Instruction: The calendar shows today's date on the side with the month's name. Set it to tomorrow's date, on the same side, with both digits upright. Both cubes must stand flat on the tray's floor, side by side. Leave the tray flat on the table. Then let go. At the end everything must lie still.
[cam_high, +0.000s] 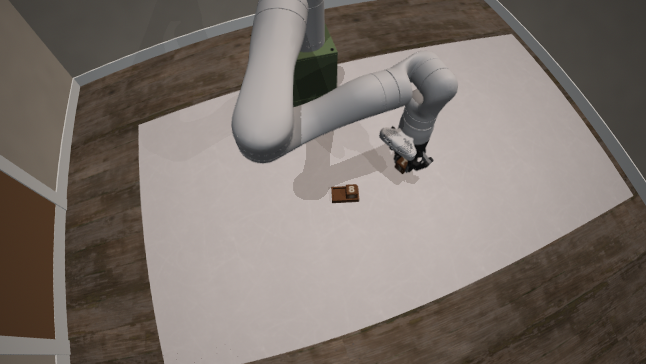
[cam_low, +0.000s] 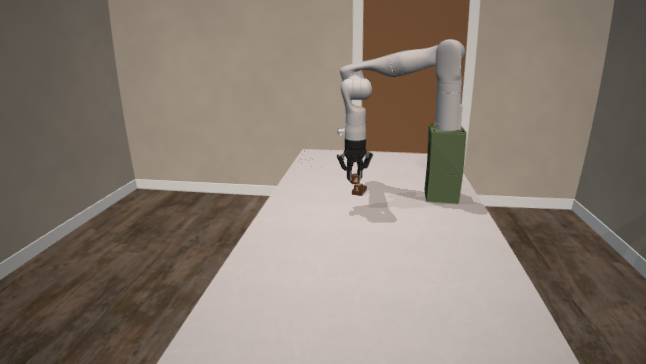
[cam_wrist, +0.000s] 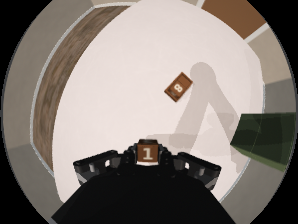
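My hand is 30 mm past the cube, 130 mm to the left of it and 100 mm above it. The rest, counted from my hand: brown tray: 40 mm behind, 150 mm to the right, 120 mm below.
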